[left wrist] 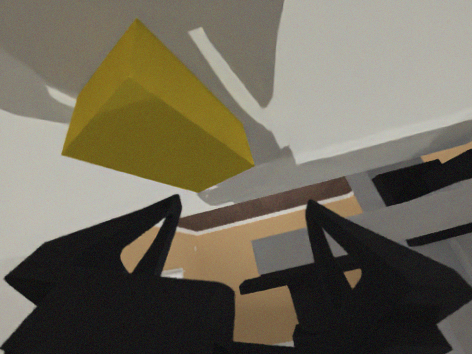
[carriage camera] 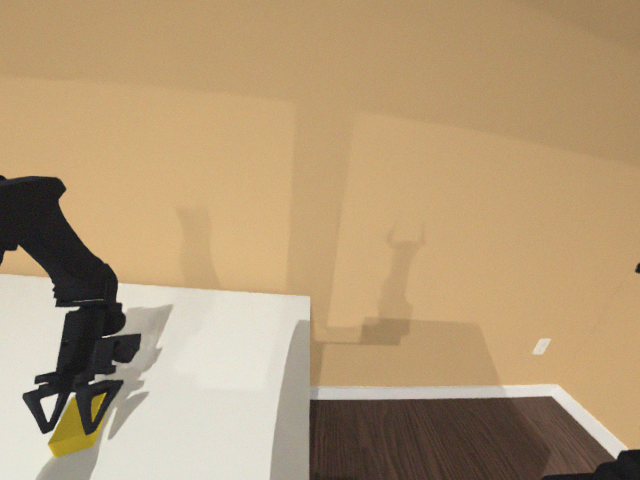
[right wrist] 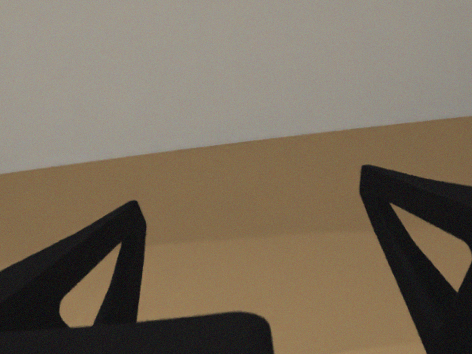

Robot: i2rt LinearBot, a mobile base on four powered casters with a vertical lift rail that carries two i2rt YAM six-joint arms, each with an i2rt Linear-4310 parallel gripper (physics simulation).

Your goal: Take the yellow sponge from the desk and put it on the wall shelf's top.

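Frame: origin at the left arm's base, x ahead, y left, z up, level; metres.
Where they show: left gripper, fingertip midpoint: (left wrist: 242, 203) (carriage camera: 68, 433); right gripper, fingertip midpoint: (right wrist: 249, 195); left arm's base at its link origin: (left wrist: 304, 269).
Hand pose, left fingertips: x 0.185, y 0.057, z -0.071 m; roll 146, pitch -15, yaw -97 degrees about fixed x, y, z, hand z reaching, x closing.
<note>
Things, the pixels of their centre, and the offset from my left fingertips. Level surfaces: height alone.
- yellow sponge at the middle of its body: (left wrist: 177, 134) (carriage camera: 82, 421) 0.043 m ahead, 0.026 m left, 0.041 m down
- white desk at its surface level: 0.061 m down
- white outlet plate at the middle of its body: (carriage camera: 541, 346) 0.649 m ahead, 1.776 m right, 0.381 m down
- desk's right edge borders dark wood floor at its surface level: 0.781 m down
The yellow sponge (carriage camera: 73, 429) (left wrist: 155, 125) is a block on the white desk (carriage camera: 206, 423) (left wrist: 380, 65), at the lower left of the carriage view. My left gripper (carriage camera: 68, 431) (left wrist: 242, 203) is open, with nothing between its fingers. It hangs over the sponge, and its fingers cover part of it in the carriage view. In the left wrist view the sponge lies beyond the fingertips, up and to the left. My right gripper (right wrist: 249, 195) is open and empty, away from the desk. The wall shelf does not show in these views.
A tan wall (carriage camera: 439, 196) rises behind the desk, with a white outlet plate (carriage camera: 541, 346) low at the right. The desk's right edge borders dark wood floor (carriage camera: 413, 439). Part of the right arm (carriage camera: 615, 467) shows at the bottom right corner.
</note>
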